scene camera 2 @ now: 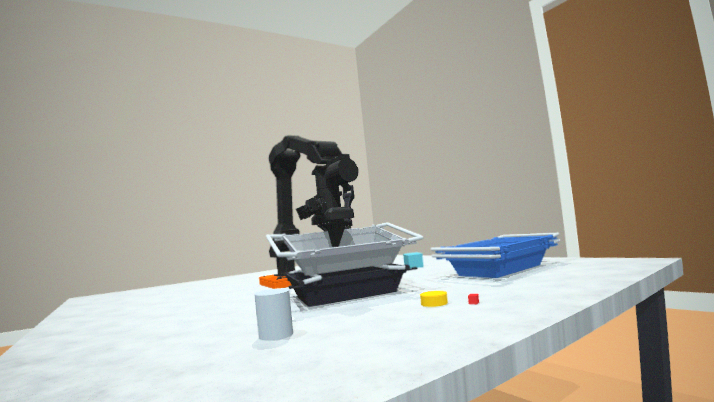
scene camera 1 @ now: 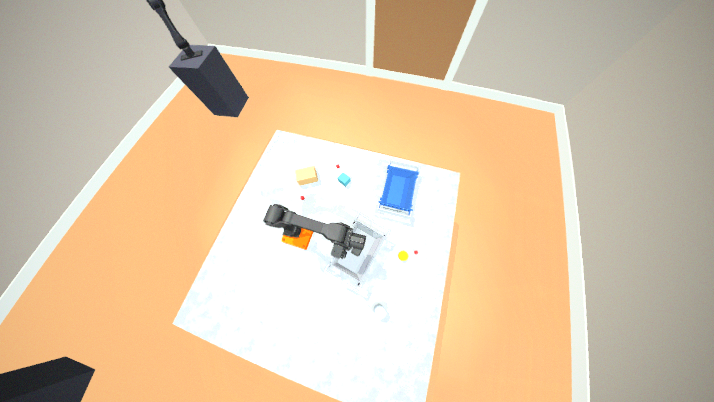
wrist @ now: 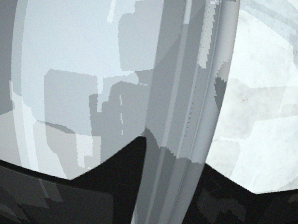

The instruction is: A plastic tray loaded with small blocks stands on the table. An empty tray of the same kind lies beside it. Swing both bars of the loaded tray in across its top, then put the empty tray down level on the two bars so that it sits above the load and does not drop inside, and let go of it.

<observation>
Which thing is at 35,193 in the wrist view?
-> The gripper.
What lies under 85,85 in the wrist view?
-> A grey tray.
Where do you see a grey tray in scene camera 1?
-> At 356,267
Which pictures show the grey tray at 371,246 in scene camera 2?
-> Scene camera 2, scene camera 1 and the wrist view: all of them.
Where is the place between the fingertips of the gripper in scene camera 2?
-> At 334,250
</observation>
